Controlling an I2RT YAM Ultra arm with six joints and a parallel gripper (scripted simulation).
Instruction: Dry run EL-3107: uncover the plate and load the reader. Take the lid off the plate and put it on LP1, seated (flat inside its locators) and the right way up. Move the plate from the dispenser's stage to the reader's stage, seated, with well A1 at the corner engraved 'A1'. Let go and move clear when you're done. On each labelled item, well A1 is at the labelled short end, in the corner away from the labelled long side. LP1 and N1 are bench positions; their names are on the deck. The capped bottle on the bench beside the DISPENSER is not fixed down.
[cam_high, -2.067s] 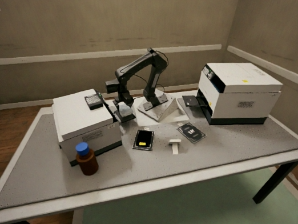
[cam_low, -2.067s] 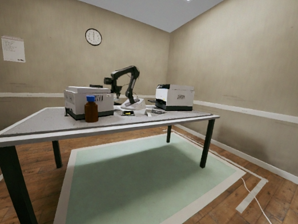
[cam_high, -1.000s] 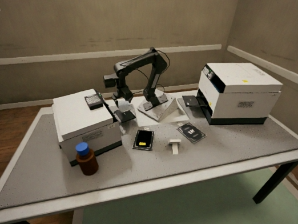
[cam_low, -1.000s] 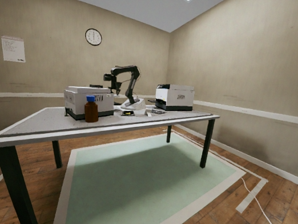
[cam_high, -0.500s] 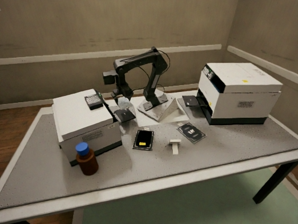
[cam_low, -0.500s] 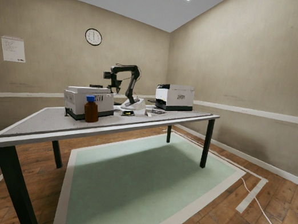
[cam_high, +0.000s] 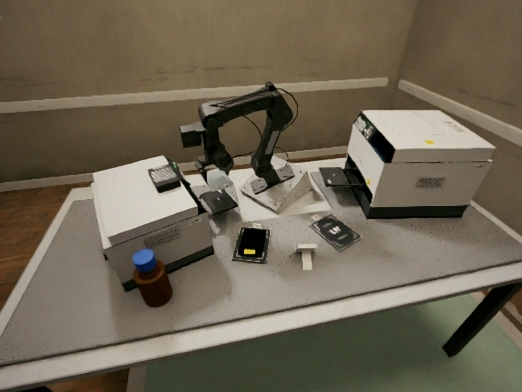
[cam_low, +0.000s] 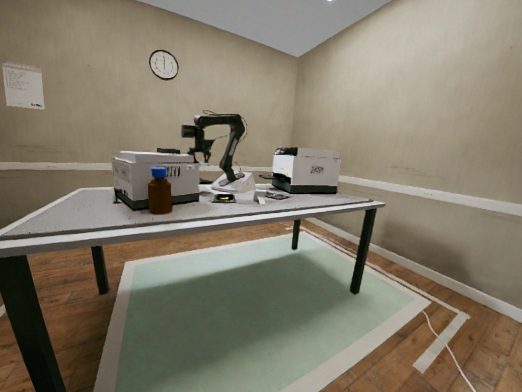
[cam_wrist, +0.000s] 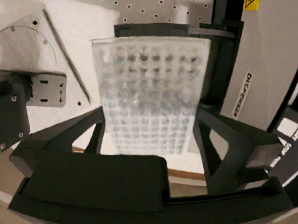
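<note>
Right now the lid is 210 mm ahead of my hand, 80 mm to the left of it and 170 mm below it. The rest, counted from my hand: clear well plate (right at my hand); brown capped bottle (320 mm ahead, 250 mm to the right, 70 mm below); LP1 pad (210 mm ahead, 80 mm to the left, 180 mm below).
</note>
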